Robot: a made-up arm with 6 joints. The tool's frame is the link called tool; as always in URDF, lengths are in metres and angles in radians. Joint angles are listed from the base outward.
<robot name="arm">
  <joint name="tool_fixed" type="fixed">
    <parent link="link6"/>
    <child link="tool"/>
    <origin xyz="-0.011 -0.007 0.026" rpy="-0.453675 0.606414 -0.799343"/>
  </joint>
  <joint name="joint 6" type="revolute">
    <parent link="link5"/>
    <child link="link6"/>
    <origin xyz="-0.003 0.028 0.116" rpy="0 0 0"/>
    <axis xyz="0 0 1"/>
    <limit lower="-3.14" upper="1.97"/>
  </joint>
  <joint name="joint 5" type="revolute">
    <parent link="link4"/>
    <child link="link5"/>
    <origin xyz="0.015 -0.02 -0.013" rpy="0 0 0"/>
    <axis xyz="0 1 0"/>
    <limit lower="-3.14" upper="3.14"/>
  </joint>
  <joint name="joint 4" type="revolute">
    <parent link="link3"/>
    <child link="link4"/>
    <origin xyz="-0.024 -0.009 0.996" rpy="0 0 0"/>
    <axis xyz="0 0 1"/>
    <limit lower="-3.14" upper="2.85"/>
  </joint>
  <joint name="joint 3" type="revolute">
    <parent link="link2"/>
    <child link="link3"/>
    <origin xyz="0.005 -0.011 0.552" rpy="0 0 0"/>
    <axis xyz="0 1 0"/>
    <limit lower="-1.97" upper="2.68"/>
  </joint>
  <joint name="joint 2" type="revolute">
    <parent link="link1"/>
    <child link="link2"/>
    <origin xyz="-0.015 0.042 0.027" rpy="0 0 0"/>
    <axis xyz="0 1 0"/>
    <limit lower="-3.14" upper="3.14"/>
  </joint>
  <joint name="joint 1" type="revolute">
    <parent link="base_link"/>
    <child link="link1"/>
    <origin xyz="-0.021 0.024 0.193" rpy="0 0 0"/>
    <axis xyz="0 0 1"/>
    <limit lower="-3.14" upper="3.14"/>
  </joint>
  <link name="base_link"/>
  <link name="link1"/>
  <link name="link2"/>
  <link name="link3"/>
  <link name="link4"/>
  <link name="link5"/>
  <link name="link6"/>
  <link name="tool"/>
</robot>
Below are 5 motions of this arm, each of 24 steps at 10 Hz.
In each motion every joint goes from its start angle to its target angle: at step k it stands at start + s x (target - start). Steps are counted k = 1, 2, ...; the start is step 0. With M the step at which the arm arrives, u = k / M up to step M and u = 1 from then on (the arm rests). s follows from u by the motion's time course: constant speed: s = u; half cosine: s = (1 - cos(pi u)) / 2; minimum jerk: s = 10 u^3 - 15 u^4 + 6 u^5.
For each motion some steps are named. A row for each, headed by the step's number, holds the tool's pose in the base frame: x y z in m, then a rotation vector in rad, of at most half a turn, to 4 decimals.
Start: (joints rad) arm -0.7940 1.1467 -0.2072 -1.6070 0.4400 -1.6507
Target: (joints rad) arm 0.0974 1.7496 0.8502 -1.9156 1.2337 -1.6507
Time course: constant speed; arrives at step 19
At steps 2, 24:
2: 1.0859 -0.9835 0.9085 0.4041 -0.1632 1.2871
24: 1.0956 0.0105 -0.7446 1.0968 1.0093 0.8387

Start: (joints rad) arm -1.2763 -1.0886 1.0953 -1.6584 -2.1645 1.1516
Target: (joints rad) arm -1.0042 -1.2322 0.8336 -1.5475 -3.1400 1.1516
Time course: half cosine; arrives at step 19
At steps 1, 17, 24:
1: -0.0542 0.5560 1.3819 2.1666 -0.7673 1.9730
17: -0.4783 0.7732 1.1779 2.2288 0.1804 1.0691
24: -0.4919 0.7754 1.1721 2.2167 0.1986 1.0449

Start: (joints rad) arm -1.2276 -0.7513 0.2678 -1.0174 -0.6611 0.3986
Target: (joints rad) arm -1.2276 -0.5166 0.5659 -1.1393 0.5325 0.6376
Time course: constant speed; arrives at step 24
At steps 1, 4, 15, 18, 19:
1: -0.2542 0.9277 1.5804 -0.0143 -0.3054 -2.5561
4: -0.2408 0.8465 1.6403 0.1206 -0.0876 -2.5181
15: -0.1895 0.5075 1.7867 0.6523 0.6090 -2.2529
18: -0.1751 0.4096 1.8042 0.8075 0.7668 -2.1521
19: -0.1702 0.3769 1.8078 0.8602 0.8160 -2.1162

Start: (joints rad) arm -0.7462 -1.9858 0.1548 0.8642 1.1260 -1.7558
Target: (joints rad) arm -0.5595 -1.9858 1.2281 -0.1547 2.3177 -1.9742
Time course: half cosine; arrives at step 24
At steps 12, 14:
12: -1.0925 0.9637 0.3773 -0.1237 -0.5124 2.9932
14: -1.0598 0.8731 0.4936 0.1197 -0.8195 2.7991

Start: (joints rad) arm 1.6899 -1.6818 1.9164 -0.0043 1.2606 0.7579
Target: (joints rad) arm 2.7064 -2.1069 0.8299 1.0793 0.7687 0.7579
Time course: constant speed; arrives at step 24
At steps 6, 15, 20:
6: 0.1440 -0.5476 1.1596 -1.9976 0.4621 1.8531
15: 0.7081 -0.8943 0.8842 -1.4936 -0.8899 2.3186
20: 1.0737 -0.8675 0.5833 -0.9737 -1.5592 2.3595

